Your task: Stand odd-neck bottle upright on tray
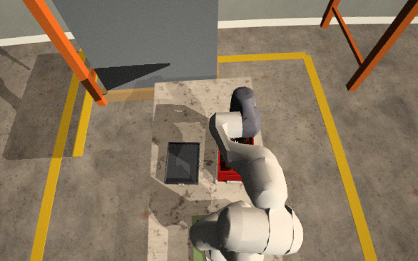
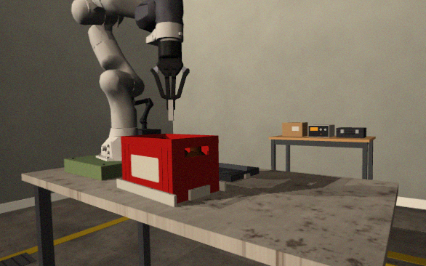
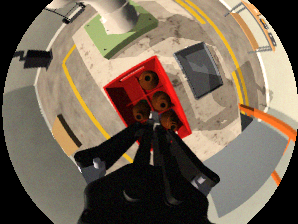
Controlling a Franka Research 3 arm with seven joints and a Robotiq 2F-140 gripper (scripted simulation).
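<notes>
The red crate lies 17 cm below my hand and 1 cm to the right of it. From my hand the other things lie so: dark tray (29 cm to the left, 25 cm below, 2 cm behind); then brown bottle (17 cm below, 5 cm to the right, 1 cm behind).
</notes>
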